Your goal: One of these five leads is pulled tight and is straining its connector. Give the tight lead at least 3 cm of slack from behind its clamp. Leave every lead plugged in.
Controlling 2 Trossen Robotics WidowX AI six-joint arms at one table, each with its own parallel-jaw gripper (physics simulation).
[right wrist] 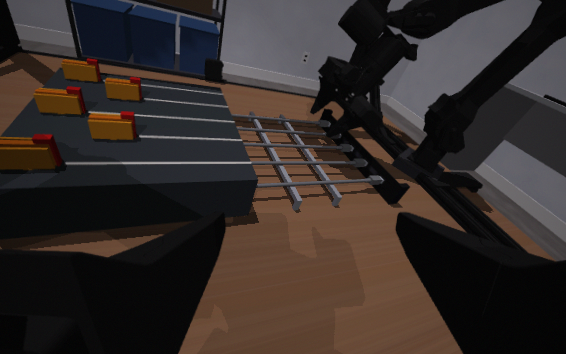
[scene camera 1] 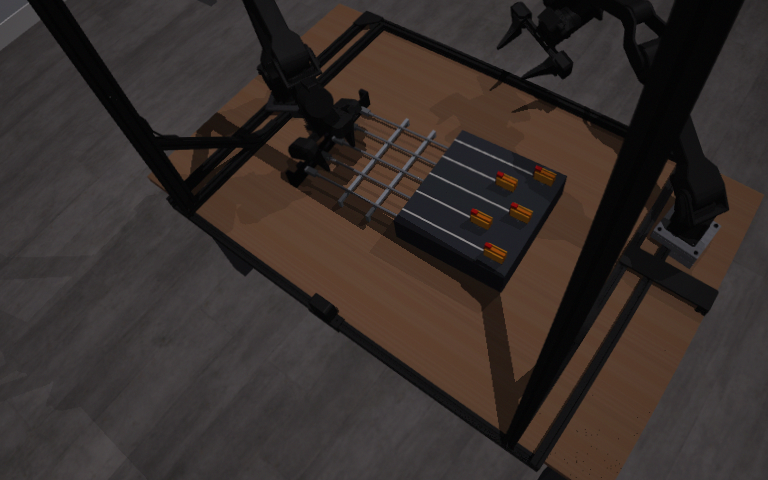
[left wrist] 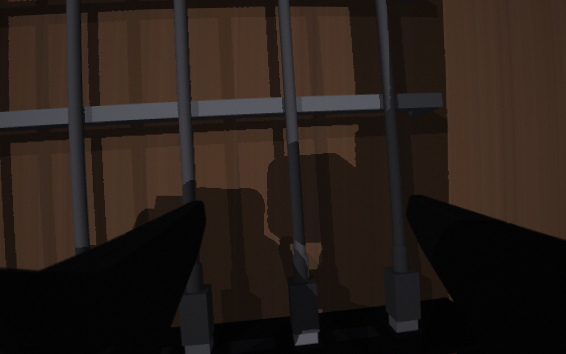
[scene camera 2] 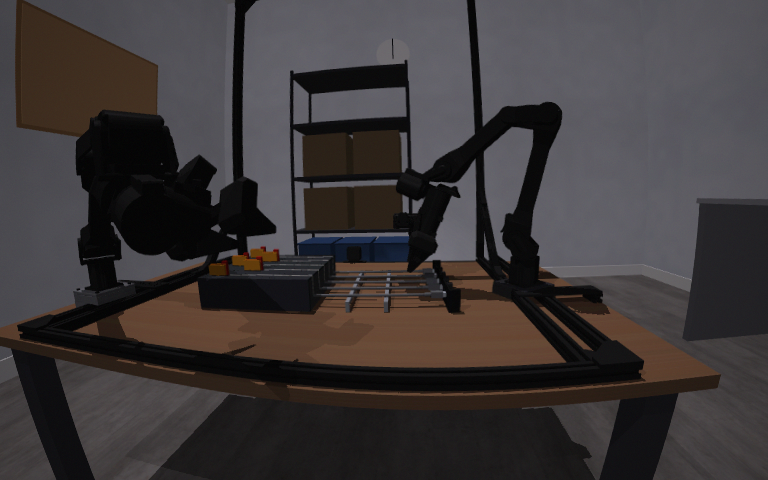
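Note:
Five grey leads run side by side from a black connector bar over two pale crossbars to a dark block. White lead lengths on its top reach orange clamps with red tabs, such as the front clamp. Grey plugs, such as one plug, sit at the bar. I cannot tell which lead is tight. My left gripper is open above the plug ends; two leads show between its fingers in the left wrist view. My right gripper is open and empty, raised beside the block.
The two crossbars, one of them the pale bar, stand under the leads. A black frame with posts surrounds the work area on the wooden table. A shelf unit with boxes and blue bins stands behind the table.

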